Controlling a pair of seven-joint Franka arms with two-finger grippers.
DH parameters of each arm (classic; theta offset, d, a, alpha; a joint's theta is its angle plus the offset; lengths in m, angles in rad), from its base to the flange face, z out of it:
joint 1: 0 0.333 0 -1.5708
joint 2: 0 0 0 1.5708
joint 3: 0 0.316 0.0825 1.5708
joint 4: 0 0 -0.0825 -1.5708
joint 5: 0 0.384 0 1.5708
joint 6: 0 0 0.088 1.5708
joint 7: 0 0.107 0 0
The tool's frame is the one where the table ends.
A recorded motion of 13 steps. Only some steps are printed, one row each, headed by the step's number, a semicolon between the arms.
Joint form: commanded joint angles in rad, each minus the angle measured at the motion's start. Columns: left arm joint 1, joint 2, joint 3, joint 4, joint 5, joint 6, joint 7; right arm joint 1, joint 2, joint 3, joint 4, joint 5, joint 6, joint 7.
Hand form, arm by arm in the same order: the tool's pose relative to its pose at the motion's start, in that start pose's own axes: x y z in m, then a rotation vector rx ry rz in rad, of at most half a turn. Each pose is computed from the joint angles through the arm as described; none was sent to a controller.
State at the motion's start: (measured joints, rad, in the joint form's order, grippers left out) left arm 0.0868 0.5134 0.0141 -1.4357 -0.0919 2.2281 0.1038; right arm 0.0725 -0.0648 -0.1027 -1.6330 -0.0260 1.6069 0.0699
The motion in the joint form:
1: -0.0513 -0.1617 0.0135 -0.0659 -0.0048 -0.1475 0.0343; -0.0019 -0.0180 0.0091 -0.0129 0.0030 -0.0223 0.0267
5: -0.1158 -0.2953 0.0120 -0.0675 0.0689 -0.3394 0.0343; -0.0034 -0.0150 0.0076 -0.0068 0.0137 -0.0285 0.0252
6: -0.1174 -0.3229 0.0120 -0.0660 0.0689 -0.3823 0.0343; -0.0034 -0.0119 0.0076 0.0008 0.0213 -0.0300 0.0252
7: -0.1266 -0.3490 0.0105 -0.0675 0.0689 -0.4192 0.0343; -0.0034 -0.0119 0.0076 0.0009 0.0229 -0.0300 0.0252
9: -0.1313 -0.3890 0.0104 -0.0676 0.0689 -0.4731 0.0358; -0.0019 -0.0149 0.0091 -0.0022 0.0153 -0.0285 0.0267
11: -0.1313 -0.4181 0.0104 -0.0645 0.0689 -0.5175 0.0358; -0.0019 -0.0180 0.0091 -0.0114 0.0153 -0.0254 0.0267
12: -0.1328 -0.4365 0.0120 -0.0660 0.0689 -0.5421 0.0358; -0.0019 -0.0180 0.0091 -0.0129 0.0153 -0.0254 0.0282
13: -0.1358 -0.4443 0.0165 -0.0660 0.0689 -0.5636 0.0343; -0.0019 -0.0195 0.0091 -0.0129 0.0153 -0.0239 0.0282
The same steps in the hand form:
1: -0.0199 0.0346 -0.0720 -0.0224 -0.0527 0.0762; -0.0082 -0.0032 -0.0018 0.0029 -0.0174 0.0196
5: -0.0427 0.0777 -0.1469 0.0161 -0.1194 0.1776; -0.0077 -0.0028 -0.0025 0.0130 -0.0214 0.0214
6: -0.0486 0.0789 -0.1632 0.0142 -0.1332 0.1793; -0.0068 -0.0037 -0.0043 0.0206 -0.0190 0.0216
7: -0.0551 0.0857 -0.1772 0.0103 -0.1457 0.1898; -0.0068 -0.0039 -0.0044 0.0222 -0.0191 0.0216
9: -0.0647 0.0886 -0.1998 0.0074 -0.1598 0.1963; -0.0077 -0.0045 -0.0047 0.0150 -0.0170 0.0200
11: -0.0723 0.0886 -0.2173 0.0060 -0.1720 0.1967; -0.0085 -0.0045 -0.0023 0.0150 -0.0201 0.0199
12: -0.0775 0.0885 -0.2269 0.0053 -0.1797 0.1968; -0.0086 -0.0045 -0.0016 0.0148 -0.0216 0.0214
13: -0.0809 0.0876 -0.2305 0.0053 -0.1934 0.1938; -0.0088 -0.0044 -0.0025 0.0152 -0.0186 0.0214

